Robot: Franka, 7 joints.
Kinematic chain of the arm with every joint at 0, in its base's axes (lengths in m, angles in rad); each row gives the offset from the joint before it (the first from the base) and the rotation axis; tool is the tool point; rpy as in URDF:
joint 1: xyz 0 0 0.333 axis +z
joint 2: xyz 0 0 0 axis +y
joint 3: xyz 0 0 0.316 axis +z
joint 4: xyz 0.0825 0 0 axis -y
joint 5: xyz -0.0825 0 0.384 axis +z
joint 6: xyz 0 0 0 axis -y
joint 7: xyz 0.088 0 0 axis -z
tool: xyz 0 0 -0.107 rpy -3.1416 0 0
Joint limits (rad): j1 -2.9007..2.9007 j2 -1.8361..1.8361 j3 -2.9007..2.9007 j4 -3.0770..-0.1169 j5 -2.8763..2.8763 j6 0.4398..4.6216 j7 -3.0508..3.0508
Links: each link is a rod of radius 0.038 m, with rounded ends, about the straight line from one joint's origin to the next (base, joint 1, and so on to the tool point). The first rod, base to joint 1, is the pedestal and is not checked.
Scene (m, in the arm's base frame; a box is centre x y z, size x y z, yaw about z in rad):
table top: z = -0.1
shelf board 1: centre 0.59 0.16 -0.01 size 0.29 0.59 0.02 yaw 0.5
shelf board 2: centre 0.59 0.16 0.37 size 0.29 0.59 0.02 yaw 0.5
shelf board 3: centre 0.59 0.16 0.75 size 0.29 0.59 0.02 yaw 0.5
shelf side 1: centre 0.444 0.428 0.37 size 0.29 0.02 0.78 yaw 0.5
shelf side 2: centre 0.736 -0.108 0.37 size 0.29 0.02 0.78 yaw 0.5
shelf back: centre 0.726 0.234 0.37 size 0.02 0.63 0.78 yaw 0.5
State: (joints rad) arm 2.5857 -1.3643 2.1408 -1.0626 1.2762 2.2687 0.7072
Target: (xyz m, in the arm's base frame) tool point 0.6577 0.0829 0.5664
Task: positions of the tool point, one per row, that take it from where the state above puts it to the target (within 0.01 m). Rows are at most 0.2 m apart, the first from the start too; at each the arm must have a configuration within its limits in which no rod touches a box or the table.
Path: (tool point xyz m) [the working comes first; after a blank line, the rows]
Joints at the target: 2.9007 -1.8361 -0.2445 -1.1998 1.6048 3.8582 0.7072
Straight joint move there: touches shelf board 3, shelf side 2.

1: 0.2152 -0.7680 0.2866
2: 0.1010 -0.7654 0.4331
3: 0.0425 -0.7016 0.5877
4: 0.0458 -0.5921 0.7171
5: 0.1006 -0.4593 0.7944
6: 0.1835 -0.3269 0.8071
7: 0.2674 -0.2137 0.7600
8: 0.3306 -0.1301 0.6715
9: 0.3638 -0.0777 0.5664
10: 0.4603 -0.0435 0.5968
11: 0.5623 0.0064 0.6004
12: 0.6577 0.0829 0.5664

